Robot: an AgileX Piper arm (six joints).
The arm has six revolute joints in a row. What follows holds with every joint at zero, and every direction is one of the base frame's.
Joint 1 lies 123.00 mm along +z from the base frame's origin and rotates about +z.
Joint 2 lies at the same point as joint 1 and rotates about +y.
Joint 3 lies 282.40 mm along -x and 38.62 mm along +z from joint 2 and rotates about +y.
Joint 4 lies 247.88 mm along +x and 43.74 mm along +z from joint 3 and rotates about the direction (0.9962, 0, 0.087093).
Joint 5 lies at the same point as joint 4 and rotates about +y.
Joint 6 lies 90.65 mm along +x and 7.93 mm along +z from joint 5 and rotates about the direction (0.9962, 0, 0.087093).
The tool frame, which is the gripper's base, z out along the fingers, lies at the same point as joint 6; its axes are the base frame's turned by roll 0.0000, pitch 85.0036 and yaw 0.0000 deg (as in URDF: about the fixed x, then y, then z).
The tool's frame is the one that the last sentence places.
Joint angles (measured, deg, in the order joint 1, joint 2, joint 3, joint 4, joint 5, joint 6), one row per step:
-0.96, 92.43, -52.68, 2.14, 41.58, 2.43
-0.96, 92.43, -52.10, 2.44, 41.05, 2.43
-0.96, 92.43, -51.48, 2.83, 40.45, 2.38
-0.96, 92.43, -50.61, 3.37, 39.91, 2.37
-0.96, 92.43, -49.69, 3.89, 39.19, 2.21
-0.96, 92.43, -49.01, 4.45, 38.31, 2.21
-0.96, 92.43, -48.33, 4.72, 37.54, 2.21
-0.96, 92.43, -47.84, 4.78, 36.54, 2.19
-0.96, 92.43, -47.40, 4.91, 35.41, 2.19
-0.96, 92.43, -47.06, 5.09, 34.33, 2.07
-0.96, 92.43, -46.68, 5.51, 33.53, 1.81
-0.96, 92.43, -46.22, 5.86, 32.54, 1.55
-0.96, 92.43, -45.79, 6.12, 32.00, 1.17
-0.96, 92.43, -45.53, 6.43, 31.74, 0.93
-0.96, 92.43, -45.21, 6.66, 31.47, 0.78
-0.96, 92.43, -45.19, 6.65, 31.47, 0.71
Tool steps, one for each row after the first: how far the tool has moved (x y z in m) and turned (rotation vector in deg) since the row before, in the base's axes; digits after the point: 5 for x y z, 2 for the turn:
-0.00134, 0.00031, -0.00222, 0.23, 0.05, -0.19
-0.00140, 0.00039, -0.00234, 0.29, 0.01, -0.20
-0.00247, 0.00056, -0.00336, 0.42, 0.32, -0.33
-0.00244, 0.00051, -0.00347, 0.35, 0.19, -0.20
-0.00129, 0.00050, -0.00240, 0.40, -0.20, -0.40
-0.00150, 0.00021, -0.00244, 0.17, -0.09, -0.22
-0.00043, -0.00004, -0.00159, -0.02, -0.51, -0.08
-0.00004, 0.00000, -0.00132, 0.03, -0.69, -0.16
0.00028, 0.00004, -0.00091, 0.03, -0.74, -0.07
-0.00030, 0.00028, -0.00116, 0.19, -0.43, -0.08
-0.00036, 0.00018, -0.00139, 0.12, -0.54, -0.05
-0.00094, 0.00016, -0.00146, 0.05, -0.13, 0.15
-0.00066, 0.00023, -0.00090, 0.14, -0.01, 0.00
-0.00091, 0.00016, -0.00113, 0.11, 0.04, -0.03
-0.00008, -0.00001, -0.00008, -0.03, 0.02, 0.07

